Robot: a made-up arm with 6 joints. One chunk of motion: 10 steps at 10 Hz.
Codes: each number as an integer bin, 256 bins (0 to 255) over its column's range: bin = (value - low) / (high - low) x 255, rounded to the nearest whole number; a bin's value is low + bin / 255 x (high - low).
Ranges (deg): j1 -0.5..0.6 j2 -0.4..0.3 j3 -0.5..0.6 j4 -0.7..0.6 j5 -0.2..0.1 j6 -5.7..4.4
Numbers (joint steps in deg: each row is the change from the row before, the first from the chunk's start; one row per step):
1: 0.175 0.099 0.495 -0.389 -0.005 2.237
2: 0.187 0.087 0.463 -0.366 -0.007 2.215
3: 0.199 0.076 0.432 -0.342 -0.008 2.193
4: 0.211 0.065 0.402 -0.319 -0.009 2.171
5: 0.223 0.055 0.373 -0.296 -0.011 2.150
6: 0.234 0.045 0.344 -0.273 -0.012 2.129
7: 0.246 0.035 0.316 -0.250 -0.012 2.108
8: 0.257 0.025 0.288 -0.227 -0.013 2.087
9: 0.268 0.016 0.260 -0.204 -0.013 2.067
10: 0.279 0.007 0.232 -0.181 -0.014 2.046
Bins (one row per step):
1: 156 182 231 61 166 200
2: 159 177 223 66 164 200
3: 162 173 216 70 163 199
4: 165 169 209 75 162 199
5: 168 166 202 79 161 198
6: 170 162 196 84 160 198
7: 173 158 189 88 160 197
8: 175 155 183 93 159 197
9: 178 152 176 97 159 196
10: 181 148 170 102 158 196

